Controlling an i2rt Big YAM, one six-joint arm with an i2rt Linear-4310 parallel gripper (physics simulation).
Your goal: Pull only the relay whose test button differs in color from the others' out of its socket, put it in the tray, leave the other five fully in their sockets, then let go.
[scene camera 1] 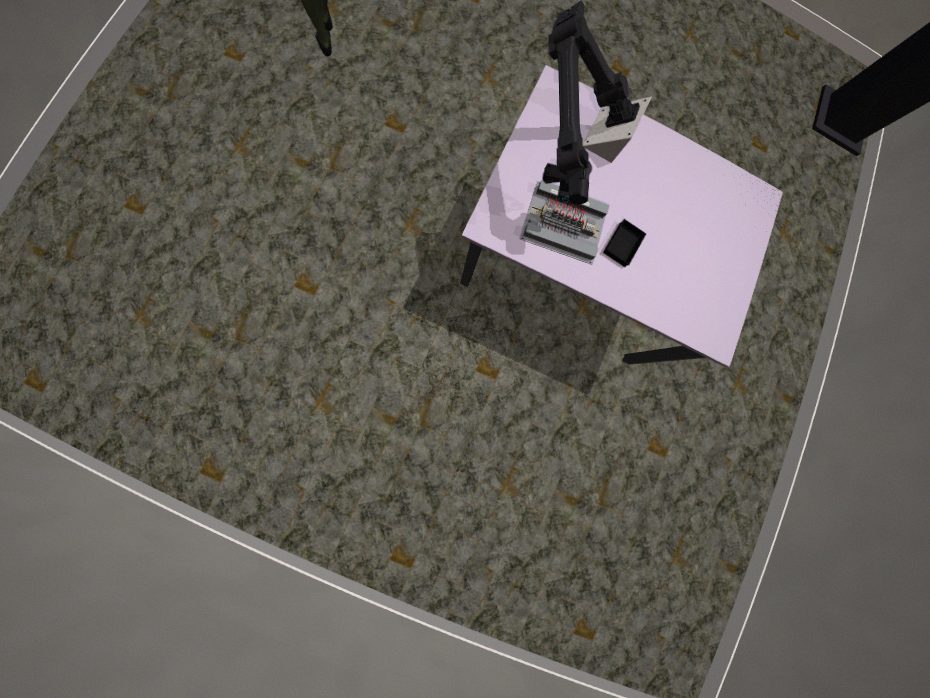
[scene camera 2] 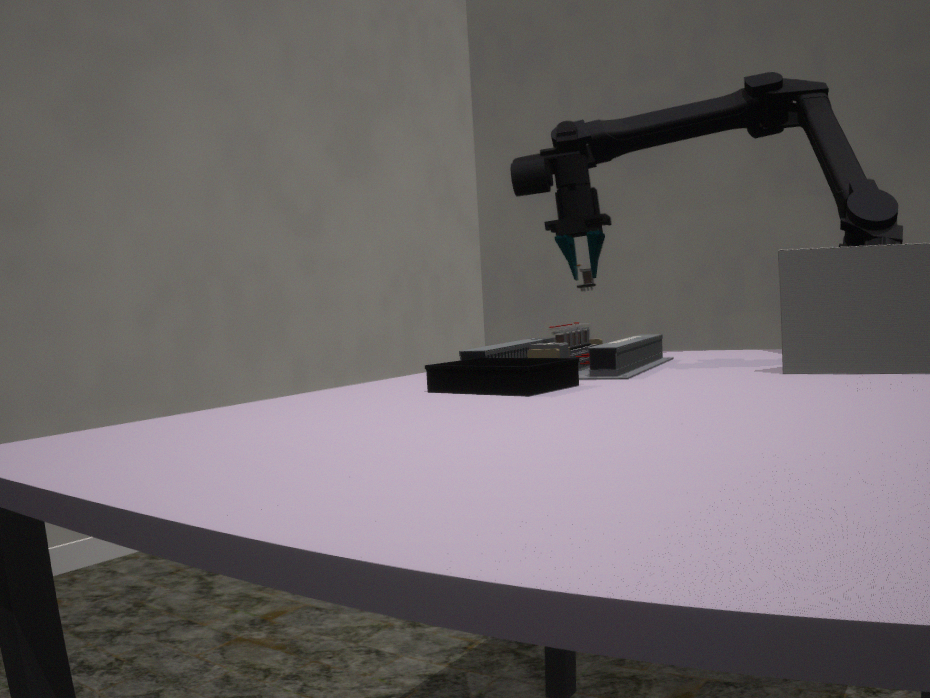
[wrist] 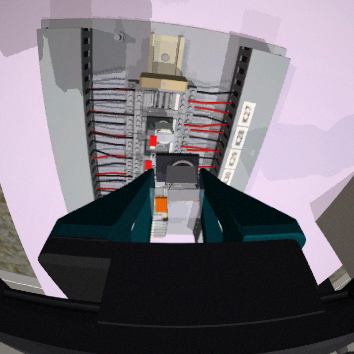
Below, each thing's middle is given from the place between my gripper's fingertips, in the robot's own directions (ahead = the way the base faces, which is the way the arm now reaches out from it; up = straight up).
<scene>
I see the grey relay panel (wrist: pixel 208 60) 70 mm to the left of my hand and 140 mm below it.
</scene>
